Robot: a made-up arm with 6 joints.
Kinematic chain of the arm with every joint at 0, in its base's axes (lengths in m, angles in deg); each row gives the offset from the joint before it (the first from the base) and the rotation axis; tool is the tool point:
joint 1: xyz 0 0 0.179 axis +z
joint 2: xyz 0 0.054 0 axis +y
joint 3: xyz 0 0 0.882 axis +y
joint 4: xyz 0 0 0.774 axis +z
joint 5: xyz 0 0 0 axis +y
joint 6: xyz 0 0 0.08 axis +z
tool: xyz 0 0 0
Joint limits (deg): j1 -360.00..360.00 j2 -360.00..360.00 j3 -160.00..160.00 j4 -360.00..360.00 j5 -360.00..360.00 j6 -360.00..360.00
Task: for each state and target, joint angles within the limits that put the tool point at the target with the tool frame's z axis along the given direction. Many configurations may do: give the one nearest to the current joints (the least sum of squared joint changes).
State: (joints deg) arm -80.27 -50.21 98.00 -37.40 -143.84 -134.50
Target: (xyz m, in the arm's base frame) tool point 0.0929 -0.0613 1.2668 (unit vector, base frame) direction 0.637 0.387 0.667
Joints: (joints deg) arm -97.74 -41.94 102.67 -35.52 -94.78 -134.50
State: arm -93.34 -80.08 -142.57 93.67 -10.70 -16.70
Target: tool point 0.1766 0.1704 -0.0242 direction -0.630 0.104 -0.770
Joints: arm -133.31 -57.61 -159.89 109.34 -34.14 -16.70
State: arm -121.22 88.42 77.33 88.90 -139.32 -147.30
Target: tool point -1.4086 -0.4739 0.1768 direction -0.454 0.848 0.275
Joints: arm -160.56 65.72 54.27 71.88 -90.64 -147.30
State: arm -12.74 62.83 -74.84 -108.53 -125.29 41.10
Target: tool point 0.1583 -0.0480 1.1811 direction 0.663 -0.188 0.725
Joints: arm -46.70 55.67 -110.42 -159.26 -93.71 41.10
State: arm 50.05 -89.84 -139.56 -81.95 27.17 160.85
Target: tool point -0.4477 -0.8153 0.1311 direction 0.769 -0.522 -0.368
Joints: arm 59.98 -40.48 -112.47 -96.61 68.99 160.85
